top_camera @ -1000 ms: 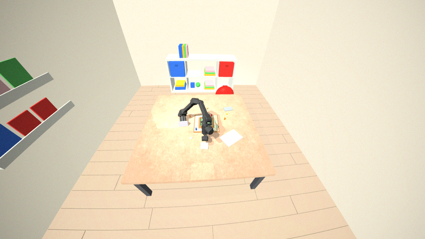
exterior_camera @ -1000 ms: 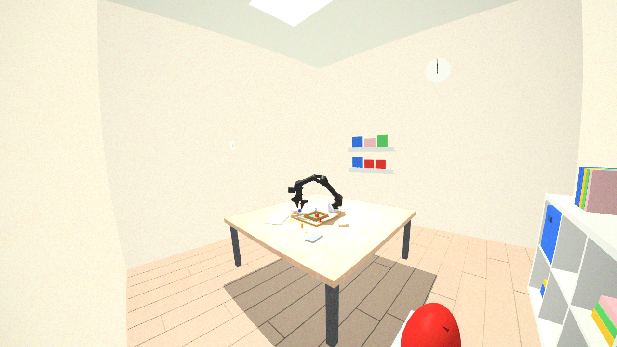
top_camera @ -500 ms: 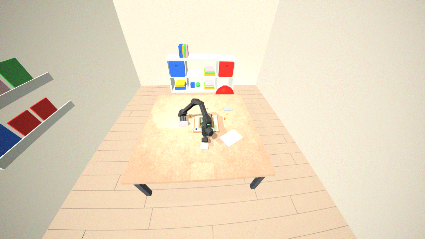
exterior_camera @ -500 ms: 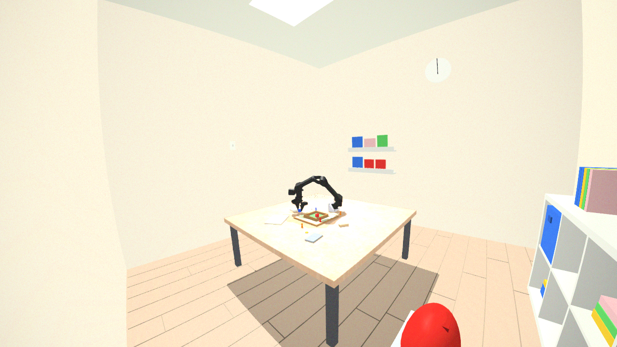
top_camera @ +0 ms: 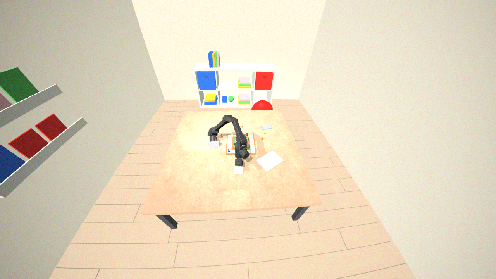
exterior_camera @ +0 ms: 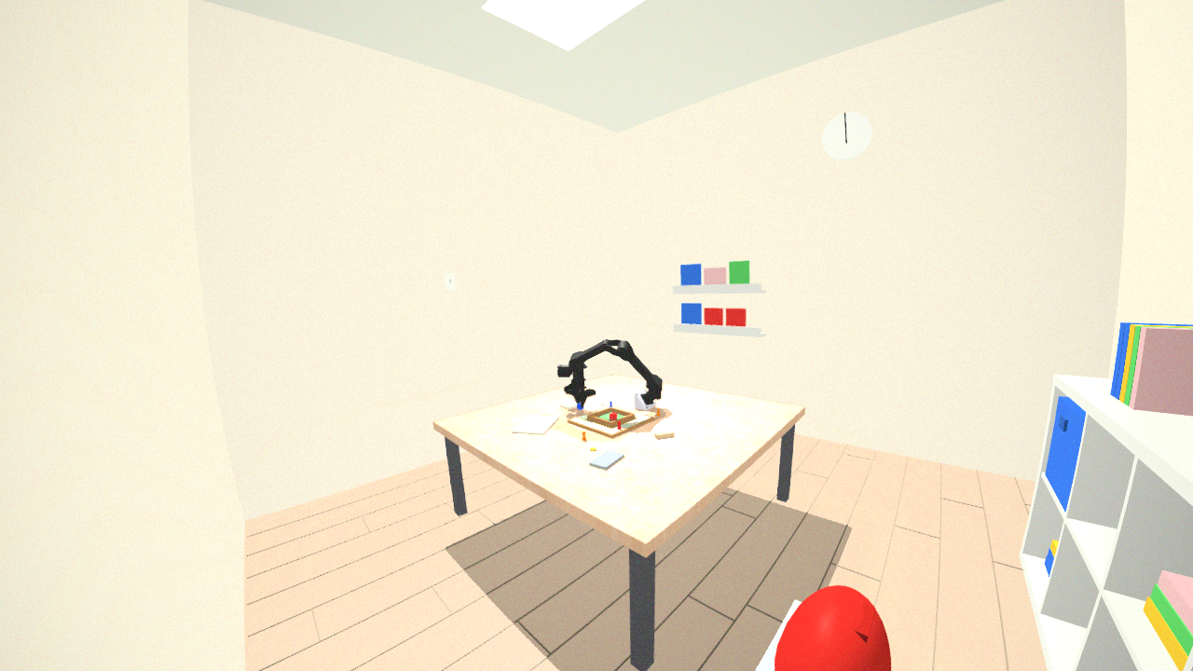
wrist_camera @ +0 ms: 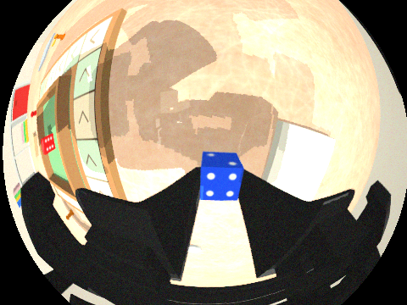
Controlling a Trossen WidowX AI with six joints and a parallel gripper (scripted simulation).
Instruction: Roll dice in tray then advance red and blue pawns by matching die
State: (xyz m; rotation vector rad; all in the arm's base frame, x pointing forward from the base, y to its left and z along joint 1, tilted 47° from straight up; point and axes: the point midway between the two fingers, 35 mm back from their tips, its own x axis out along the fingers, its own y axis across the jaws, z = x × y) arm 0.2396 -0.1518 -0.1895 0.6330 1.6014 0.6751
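Right now the red pawn is 10 cm ahead of my gripper tip, 35 cm to the left of it and 1 cm above it. Round my gripper tip: white sheet 29 cm ahead, 1 cm to the left, 1 cm below; then green tray 3 cm ahead, 24 cm to the left, 1 cm below; then blue pawn 9 cm behind, 13 cm to the left, 1 cm above.
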